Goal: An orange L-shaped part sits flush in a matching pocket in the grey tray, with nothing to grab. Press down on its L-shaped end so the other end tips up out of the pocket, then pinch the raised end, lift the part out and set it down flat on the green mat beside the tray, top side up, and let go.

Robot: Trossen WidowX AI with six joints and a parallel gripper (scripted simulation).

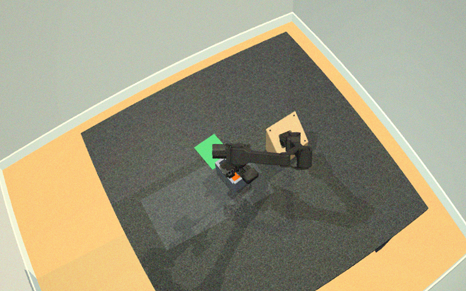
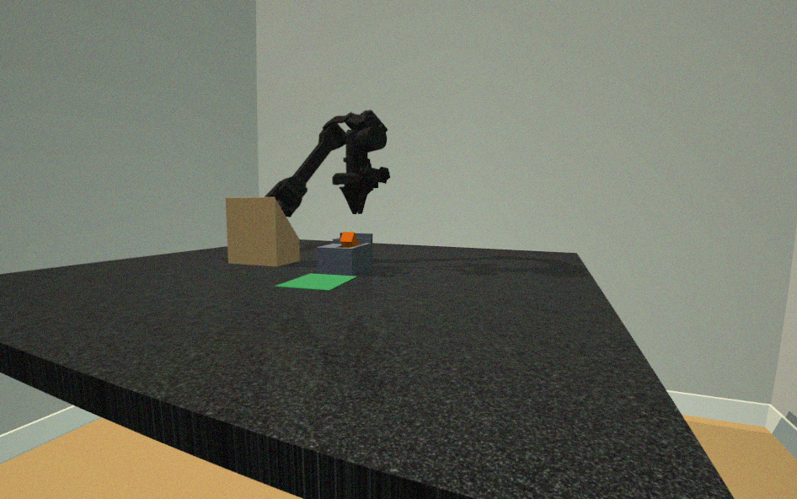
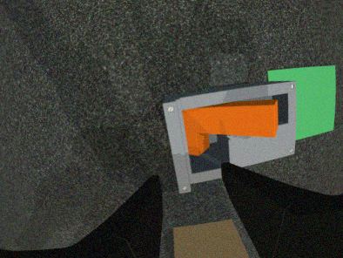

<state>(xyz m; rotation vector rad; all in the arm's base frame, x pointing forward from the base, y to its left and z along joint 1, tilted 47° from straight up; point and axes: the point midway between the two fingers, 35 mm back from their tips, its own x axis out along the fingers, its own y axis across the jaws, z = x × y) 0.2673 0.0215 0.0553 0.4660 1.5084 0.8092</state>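
Now: the orange L-shaped part 100 mm below my gripper tip and 40 mm to the right of it. Also, from my gripper tip: green mat: 220 mm to the right, 160 mm below, 30 mm ahead.
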